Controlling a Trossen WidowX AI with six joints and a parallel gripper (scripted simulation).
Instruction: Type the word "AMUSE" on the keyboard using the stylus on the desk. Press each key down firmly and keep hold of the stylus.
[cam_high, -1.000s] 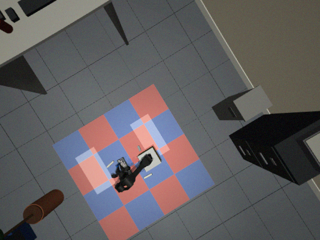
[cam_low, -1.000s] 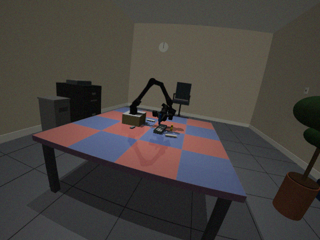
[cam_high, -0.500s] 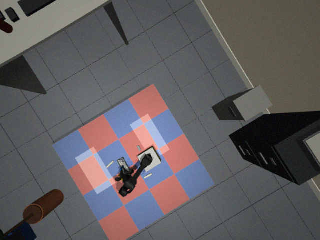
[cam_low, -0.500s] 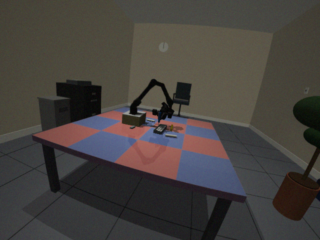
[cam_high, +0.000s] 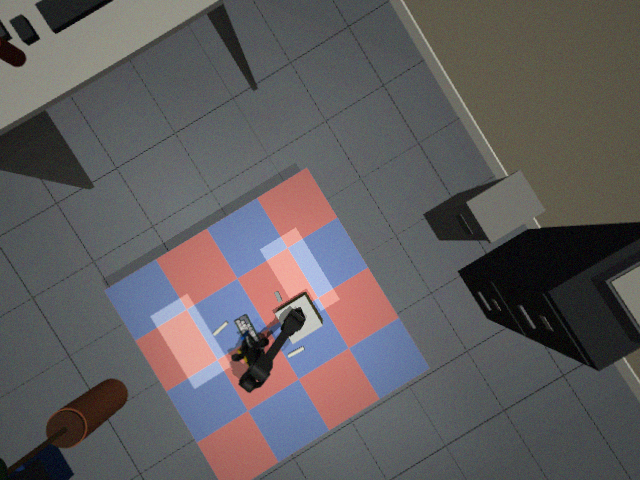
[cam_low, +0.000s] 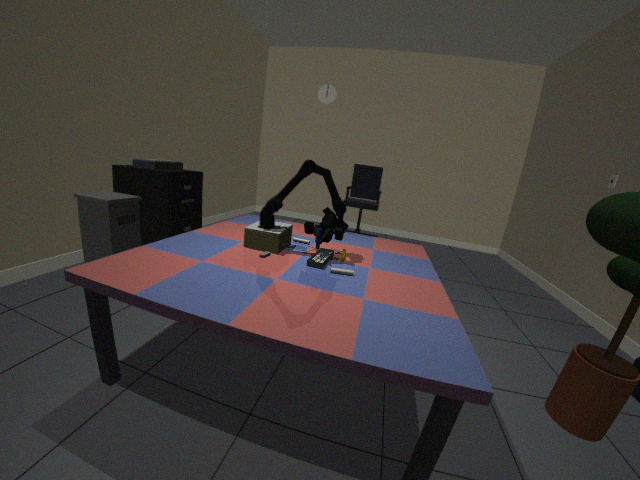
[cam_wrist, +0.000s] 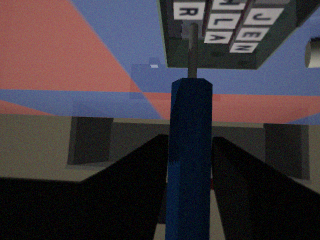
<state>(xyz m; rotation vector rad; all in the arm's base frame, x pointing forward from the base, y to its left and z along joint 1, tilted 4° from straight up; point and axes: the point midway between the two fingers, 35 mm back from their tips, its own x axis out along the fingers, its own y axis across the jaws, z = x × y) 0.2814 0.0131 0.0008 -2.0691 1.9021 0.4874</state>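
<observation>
The yellow bar lies 15 cm to the left of my gripper tip, 9 cm ahead of it and 8 cm below it. Also, from my gripper tip: dark block (21 cm behind, 10 cm to the right, 8 cm below); then blue stylus (1 cm below).
</observation>
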